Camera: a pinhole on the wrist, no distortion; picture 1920 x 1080 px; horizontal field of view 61.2 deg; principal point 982.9 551.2 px. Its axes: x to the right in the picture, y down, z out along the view. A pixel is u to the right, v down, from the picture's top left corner.
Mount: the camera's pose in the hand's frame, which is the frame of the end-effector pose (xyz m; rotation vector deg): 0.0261 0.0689 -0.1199 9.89 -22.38 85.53
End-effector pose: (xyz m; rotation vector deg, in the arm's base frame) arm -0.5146 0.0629 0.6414 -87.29 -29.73 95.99
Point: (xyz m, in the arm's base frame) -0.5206 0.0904 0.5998
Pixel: 928 39
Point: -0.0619 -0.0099 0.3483
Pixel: behind the camera
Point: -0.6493 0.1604 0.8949
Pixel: 382 760
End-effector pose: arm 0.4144 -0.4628 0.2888 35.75 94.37 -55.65
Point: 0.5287 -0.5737 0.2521
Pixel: 1432 422
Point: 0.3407 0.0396 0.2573
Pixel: behind the camera
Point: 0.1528 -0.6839 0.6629
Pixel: outside the picture
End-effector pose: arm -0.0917 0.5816 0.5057 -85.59 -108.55 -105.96
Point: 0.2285 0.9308 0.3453
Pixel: 1457 612
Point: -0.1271 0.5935 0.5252
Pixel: 485 144
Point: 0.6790 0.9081 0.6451
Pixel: outside the picture
